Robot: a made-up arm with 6 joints. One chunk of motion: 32 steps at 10 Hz.
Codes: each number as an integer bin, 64 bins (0 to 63) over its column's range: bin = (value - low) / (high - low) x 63, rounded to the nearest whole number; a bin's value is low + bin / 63 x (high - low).
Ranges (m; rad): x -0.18..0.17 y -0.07..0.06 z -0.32..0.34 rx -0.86..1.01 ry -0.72..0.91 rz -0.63..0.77
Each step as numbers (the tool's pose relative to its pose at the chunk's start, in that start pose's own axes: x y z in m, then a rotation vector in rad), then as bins.
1 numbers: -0.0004 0.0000 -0.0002 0.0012 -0.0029 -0.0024
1 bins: 32 34 31 29 28 28
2 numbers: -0.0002 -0.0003 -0.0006 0.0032 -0.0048 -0.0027
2 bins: 32 34 30 29 28 28
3 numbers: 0.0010 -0.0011 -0.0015 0.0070 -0.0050 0.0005
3 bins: 33 33 30 29 28 28
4 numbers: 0.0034 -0.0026 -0.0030 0.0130 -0.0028 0.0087
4 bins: 33 33 30 29 28 29
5 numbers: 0.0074 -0.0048 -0.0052 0.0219 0.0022 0.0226
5 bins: 34 32 30 30 28 29
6 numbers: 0.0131 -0.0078 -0.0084 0.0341 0.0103 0.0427
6 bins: 35 30 30 30 28 30
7 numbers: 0.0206 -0.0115 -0.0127 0.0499 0.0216 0.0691
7 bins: 36 28 29 31 29 31
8 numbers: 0.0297 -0.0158 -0.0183 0.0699 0.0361 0.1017
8 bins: 38 26 29 31 29 33
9 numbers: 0.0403 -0.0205 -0.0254 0.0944 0.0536 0.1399
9 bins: 40 24 28 32 30 35
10 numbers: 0.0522 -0.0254 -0.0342 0.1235 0.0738 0.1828
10 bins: 42 22 27 33 31 37
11 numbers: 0.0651 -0.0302 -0.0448 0.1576 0.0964 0.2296
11 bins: 44 19 26 34 32 39
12 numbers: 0.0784 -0.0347 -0.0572 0.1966 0.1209 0.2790
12 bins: 47 17 25 36 33 41
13 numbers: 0.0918 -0.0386 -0.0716 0.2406 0.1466 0.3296
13 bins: 49 15 24 37 33 43
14 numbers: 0.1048 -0.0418 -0.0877 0.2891 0.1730 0.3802
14 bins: 51 14 22 39 35 45
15 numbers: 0.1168 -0.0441 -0.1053 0.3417 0.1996 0.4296
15 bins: 53 13 20 40 36 48
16 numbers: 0.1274 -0.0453 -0.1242 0.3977 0.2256 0.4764
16 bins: 55 12 19 42 37 50
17 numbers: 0.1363 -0.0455 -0.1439 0.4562 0.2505 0.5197
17 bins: 57 12 17 44 38 52
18 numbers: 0.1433 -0.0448 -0.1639 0.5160 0.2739 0.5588
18 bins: 58 12 15 46 38 53
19 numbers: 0.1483 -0.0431 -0.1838 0.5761 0.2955 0.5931
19 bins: 59 13 13 48 39 55
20 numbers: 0.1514 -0.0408 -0.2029 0.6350 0.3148 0.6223
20 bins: 60 14 11 50 40 56
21 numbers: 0.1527 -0.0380 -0.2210 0.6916 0.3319 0.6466
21 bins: 60 16 9 52 41 57
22 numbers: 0.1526 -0.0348 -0.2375 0.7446 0.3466 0.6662
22 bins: 60 17 8 54 41 58
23 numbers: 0.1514 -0.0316 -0.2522 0.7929 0.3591 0.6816
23 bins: 60 19 6 56 42 59
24 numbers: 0.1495 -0.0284 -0.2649 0.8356 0.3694 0.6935
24 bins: 59 20 5 57 42 60
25 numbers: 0.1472 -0.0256 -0.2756 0.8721 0.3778 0.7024
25 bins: 59 22 4 58 42 60
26 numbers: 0.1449 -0.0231 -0.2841 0.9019 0.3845 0.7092
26 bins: 58 23 3 59 43 60
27 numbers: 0.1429 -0.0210 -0.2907 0.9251 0.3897 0.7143
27 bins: 58 24 3 60 43 60
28 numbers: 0.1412 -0.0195 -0.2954 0.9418 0.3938 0.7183
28 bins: 58 24 2 61 43 61
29 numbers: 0.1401 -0.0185 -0.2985 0.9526 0.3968 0.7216
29 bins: 58 25 2 61 43 61
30 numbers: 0.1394 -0.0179 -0.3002 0.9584 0.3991 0.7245
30 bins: 57 25 2 61 43 61
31 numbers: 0.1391 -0.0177 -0.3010 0.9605 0.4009 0.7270
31 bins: 57 25 2 61 43 61
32 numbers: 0.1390 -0.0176 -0.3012 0.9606 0.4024 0.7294
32 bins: 57 25 2 61 43 61
